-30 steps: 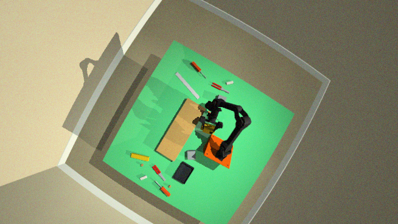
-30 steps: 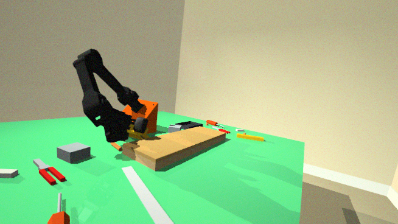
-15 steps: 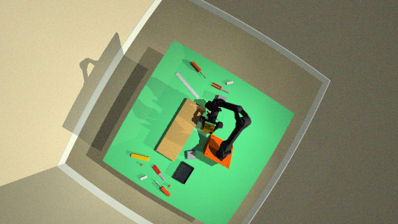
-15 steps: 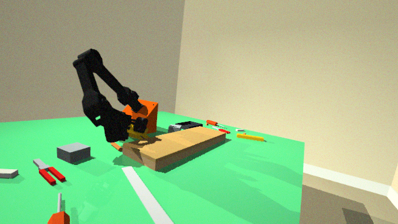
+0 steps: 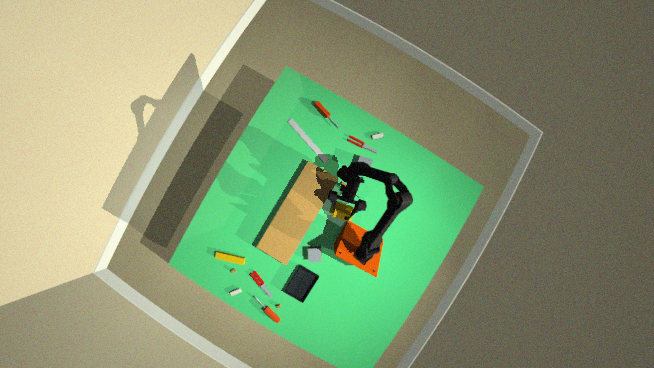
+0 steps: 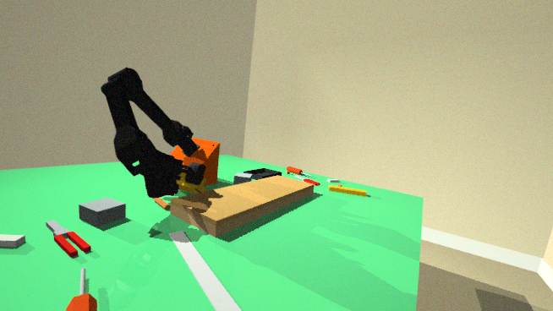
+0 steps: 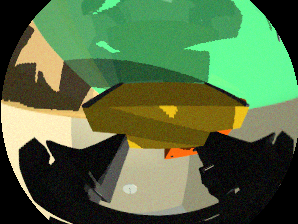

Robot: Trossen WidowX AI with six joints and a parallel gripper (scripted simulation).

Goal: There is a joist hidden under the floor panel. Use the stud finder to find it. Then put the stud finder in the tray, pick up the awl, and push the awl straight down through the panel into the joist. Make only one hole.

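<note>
My gripper tip is 10 mm to the left of the yellow stud finder, 10 mm past it and 10 mm above it. Round my gripper tip: awl: 130 mm to the right, 60 mm below, 20 mm ahead; white ruler: 380 mm ahead, 190 mm to the right, 60 mm below; dark tray: 420 mm to the left, 70 mm behind, 50 mm below.
</note>
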